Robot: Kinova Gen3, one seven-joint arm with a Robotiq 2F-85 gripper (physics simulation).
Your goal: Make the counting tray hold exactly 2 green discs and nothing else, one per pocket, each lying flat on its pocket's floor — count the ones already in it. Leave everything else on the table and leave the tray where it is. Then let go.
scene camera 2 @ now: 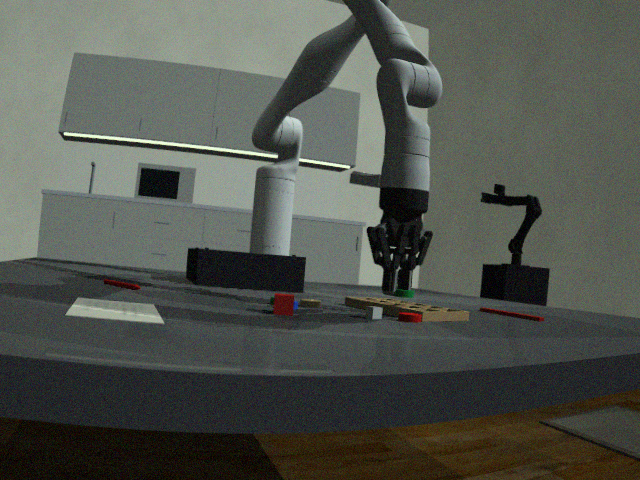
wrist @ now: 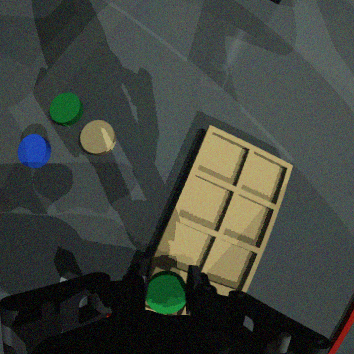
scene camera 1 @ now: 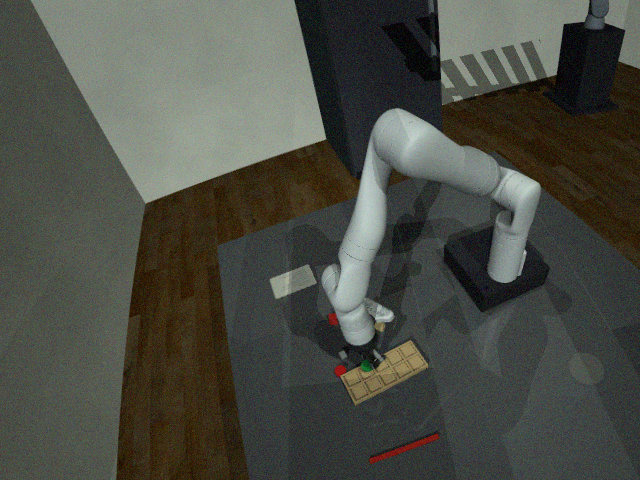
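The tan counting tray [scene camera 1: 408, 368] [scene camera 2: 447, 315] [wrist: 220, 155] has two rows of square pockets; the pockets that show in full in the wrist view are empty, and those under the gripper are partly hidden. My gripper [scene camera 1: 370, 362] [scene camera 2: 397, 290] [wrist: 168, 273] is shut on a green disc [scene camera 1: 366, 366] [scene camera 2: 404, 293] [wrist: 166, 294], held roughly level a little above the tray's back row, near the end by the red disc. Another green disc [scene camera 2: 272, 300] [wrist: 65, 108] lies on the table, mostly hidden behind a red cube in scene camera 2.
A tan disc [scene camera 1: 379, 327] [scene camera 2: 310, 303] [wrist: 97, 136] and blue disc [scene camera 2: 296, 304] [wrist: 34, 151] lie near the loose green disc. A red disc [scene camera 1: 339, 370] [scene camera 2: 409, 317] and grey cube [scene camera 1: 342, 354] [scene camera 2: 373, 312] lie beside the tray. Red cube [scene camera 1: 333, 319] [scene camera 2: 283, 304], pale plate [scene camera 1: 292, 281] [scene camera 2: 116, 310] and red bar [scene camera 1: 404, 447] [scene camera 2: 511, 314] are farther off.
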